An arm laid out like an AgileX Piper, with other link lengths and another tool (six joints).
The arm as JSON. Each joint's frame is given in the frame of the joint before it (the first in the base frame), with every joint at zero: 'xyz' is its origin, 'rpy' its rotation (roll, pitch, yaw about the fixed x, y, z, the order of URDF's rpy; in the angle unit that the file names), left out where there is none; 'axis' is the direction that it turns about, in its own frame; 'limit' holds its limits. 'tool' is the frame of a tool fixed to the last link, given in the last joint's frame.
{
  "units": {
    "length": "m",
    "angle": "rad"
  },
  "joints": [
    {
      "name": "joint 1",
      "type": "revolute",
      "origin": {
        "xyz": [
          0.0,
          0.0,
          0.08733
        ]
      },
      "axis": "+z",
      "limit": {
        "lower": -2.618,
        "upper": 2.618
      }
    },
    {
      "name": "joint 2",
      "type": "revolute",
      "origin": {
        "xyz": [
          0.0,
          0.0,
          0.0
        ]
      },
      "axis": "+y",
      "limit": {
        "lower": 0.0,
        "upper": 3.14
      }
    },
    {
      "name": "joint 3",
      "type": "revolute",
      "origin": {
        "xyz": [
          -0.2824,
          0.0,
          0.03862
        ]
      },
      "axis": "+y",
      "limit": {
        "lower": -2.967,
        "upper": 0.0
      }
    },
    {
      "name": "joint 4",
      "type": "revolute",
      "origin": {
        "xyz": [
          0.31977,
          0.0,
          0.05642
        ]
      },
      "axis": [
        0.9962,
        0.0,
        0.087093
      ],
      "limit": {
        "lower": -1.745,
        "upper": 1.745
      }
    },
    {
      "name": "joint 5",
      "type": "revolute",
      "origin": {
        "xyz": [
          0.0,
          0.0,
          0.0
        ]
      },
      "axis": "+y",
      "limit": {
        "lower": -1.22,
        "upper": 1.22
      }
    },
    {
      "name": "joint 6",
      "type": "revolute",
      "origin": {
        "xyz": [
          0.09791,
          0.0,
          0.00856
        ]
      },
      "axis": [
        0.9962,
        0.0,
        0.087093
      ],
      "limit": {
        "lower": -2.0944,
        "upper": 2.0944
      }
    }
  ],
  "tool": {
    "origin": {
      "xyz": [
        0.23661,
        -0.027,
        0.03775
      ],
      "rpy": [
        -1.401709,
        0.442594,
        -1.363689
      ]
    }
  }
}
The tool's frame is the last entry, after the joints.
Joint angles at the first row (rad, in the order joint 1, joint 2, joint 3, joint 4, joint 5, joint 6):
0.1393 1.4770 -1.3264 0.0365 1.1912 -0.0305
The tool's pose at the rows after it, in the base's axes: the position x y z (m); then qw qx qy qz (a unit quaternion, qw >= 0):
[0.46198, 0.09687, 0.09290, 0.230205, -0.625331, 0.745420, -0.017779]
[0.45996, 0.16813, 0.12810, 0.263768, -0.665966, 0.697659, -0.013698]
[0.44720, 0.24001, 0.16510, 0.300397, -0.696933, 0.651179, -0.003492]
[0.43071, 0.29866, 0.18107, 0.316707, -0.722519, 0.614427, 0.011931]
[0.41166, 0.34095, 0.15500, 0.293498, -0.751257, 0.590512, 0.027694]
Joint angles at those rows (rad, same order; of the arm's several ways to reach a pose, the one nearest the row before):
0.2383 1.4671 -1.3824 0.0373 1.2015 -0.0337
0.3837 1.4660 -1.4580 0.0341 1.2065 -0.0099
0.5275 1.4714 -1.5404 0.0313 1.2074 0.0261
0.6414 1.5080 -1.6107 0.0302 1.2074 0.0491
0.7302 1.5788 -1.6333 0.0238 1.2065 0.0574

